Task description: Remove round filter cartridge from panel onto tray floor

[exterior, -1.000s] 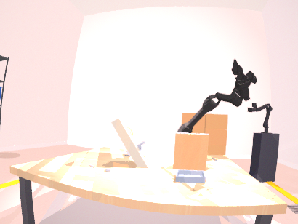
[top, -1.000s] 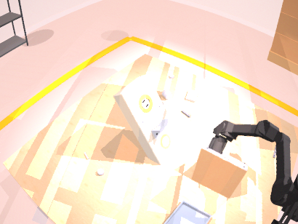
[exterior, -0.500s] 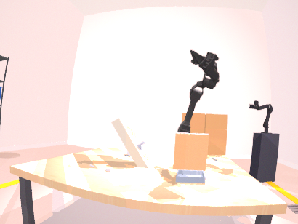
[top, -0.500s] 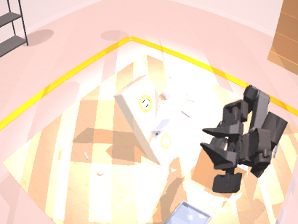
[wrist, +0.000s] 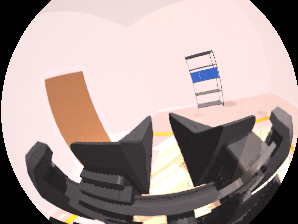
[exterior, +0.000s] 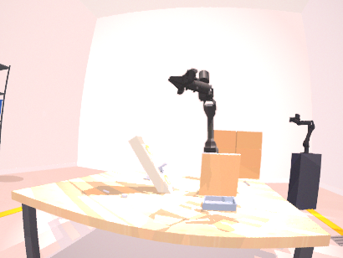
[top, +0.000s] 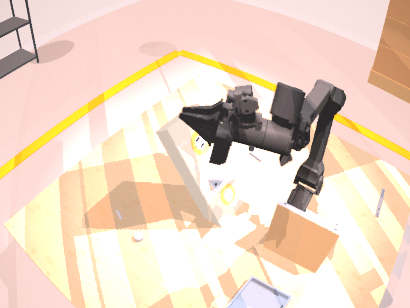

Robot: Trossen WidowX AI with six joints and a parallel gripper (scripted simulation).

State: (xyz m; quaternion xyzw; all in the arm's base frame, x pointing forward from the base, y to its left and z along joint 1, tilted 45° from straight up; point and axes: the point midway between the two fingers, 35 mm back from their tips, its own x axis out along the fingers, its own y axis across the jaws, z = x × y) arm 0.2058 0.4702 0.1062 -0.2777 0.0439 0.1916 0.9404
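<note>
Right now my gripper tip is 37 cm above the round filter cartridge, 29 cm to the left of it and 15 cm short of it. From my gripper tip the other things lie so: grey-blue tray (58 cm below, 27 cm behind, 1 cm to the left); then service panel (44 cm below, 29 cm to the right, 11 cm ahead).
</note>
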